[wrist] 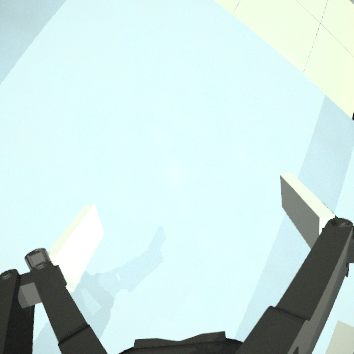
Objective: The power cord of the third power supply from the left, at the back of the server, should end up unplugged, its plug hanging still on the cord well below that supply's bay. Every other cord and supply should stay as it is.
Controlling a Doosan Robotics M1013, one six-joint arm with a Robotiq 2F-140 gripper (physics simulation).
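Frame: origin at the arm's base, x left, y back, z up, level; metres.
Seen in the pictures: gripper, fingertip midpoint: (186, 205).
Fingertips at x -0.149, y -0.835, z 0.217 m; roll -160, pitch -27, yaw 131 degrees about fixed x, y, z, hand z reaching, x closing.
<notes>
A point is followed by its place in that frame.
My gripper (186, 205) @(x -0.149, y -0.835, z 0.217 m) is open wide, with its two pale finger pads far apart at the lower left and the right of the wrist view. No object is between the pads. The server, its power supplies, the cords and the plugs do not show in this view.
A pale blue flat surface (165, 125) @(x -0.313, y -0.841, z -0.078 m) lies below the gripper, with the gripper's shadow on it at the lower left. Its edge runs diagonally at the upper right, with a cream tiled floor (300, 35) @(x -1.752, y -0.309, z -0.826 m) beyond. A small pale piece (342, 340) @(x -0.117, y -0.182, z -0.044 m) shows at the lower right corner.
</notes>
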